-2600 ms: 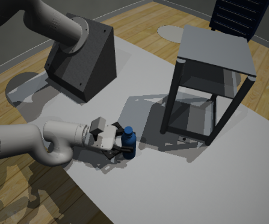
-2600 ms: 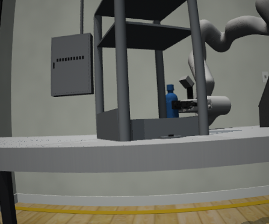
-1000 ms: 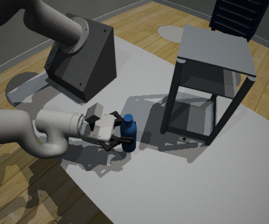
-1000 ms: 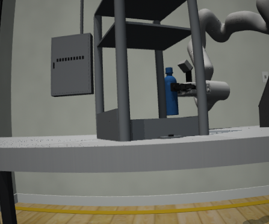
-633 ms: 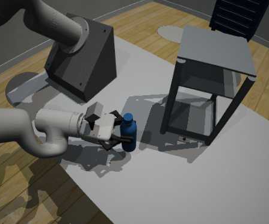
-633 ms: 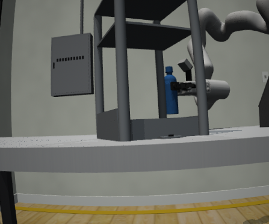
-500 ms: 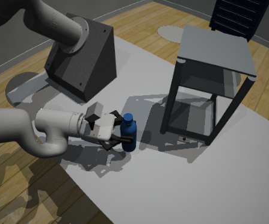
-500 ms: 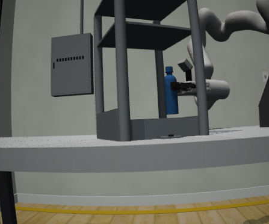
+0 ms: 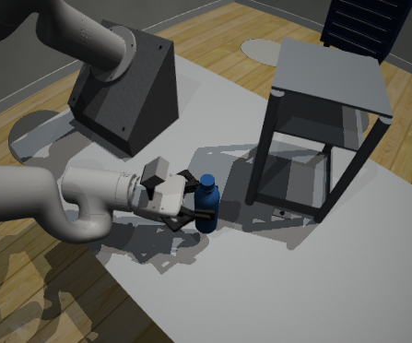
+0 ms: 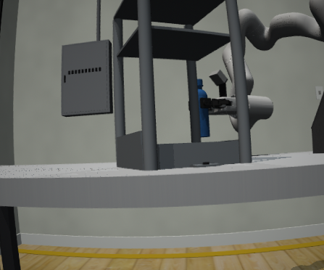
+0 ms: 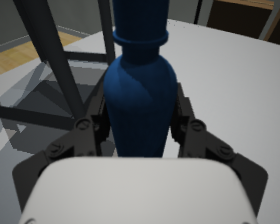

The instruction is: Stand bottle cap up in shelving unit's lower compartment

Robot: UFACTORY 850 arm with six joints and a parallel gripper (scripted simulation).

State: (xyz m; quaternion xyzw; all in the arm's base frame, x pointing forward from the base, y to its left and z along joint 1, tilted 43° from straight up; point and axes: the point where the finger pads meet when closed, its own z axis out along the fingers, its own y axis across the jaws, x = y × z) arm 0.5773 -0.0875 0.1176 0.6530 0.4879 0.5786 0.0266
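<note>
Right now my hand is 5 cm short of the shelving unit, 31 cm to the right of it and 2 cm below it. Also, from my hand: bottle (2 cm above).
</note>
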